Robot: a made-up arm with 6 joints.
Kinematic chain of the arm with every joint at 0, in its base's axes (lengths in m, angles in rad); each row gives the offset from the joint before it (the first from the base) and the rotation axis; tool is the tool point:
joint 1: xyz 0 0 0.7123 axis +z
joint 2: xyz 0.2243 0 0 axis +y
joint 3: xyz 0 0 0.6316 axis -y
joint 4: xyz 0 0 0.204 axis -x
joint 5: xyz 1.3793 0 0 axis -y
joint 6: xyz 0.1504 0 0 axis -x
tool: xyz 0 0 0
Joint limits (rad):
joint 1: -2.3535..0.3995
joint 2: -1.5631..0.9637
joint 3: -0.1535..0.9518
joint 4: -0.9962..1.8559
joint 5: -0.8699..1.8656
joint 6: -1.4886..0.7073
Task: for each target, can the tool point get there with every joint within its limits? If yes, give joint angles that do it. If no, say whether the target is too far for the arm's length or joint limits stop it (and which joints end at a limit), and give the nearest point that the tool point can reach.
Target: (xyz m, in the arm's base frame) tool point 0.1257 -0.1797 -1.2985
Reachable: no: joint limits stop it (at a limit: joint 2, joint 3, joint 5) | nearest point 0.8426 -1.2046 -0.2154 | short by 1.655 m
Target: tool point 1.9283 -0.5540 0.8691
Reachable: yes | joints -0.3388 0.7101 0.2659 0.9074 1.6156 -1.0120
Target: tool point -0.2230 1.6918 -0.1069
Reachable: no: joint limits stop it (at a limit: joint 2, joint 3, joint 5) | nearest point -0.2213 1.6786 1.2187 | short by 1.326 m
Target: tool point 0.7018 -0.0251 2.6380
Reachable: yes | joints -0.1853 -0.3563 0.5970 1.5202 0.7710 -0.1992
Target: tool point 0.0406 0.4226 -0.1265
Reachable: no: joint limits stop it (at a limit: joint 1, joint 2, joint 3, joint 4, joint 5) | nearest point 1.3054 0.7011 -0.0563 | short by 1.297 m
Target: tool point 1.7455 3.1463 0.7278
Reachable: no: too far | nearest point 0.8670 1.5628 1.3145 | short by 1.904 m
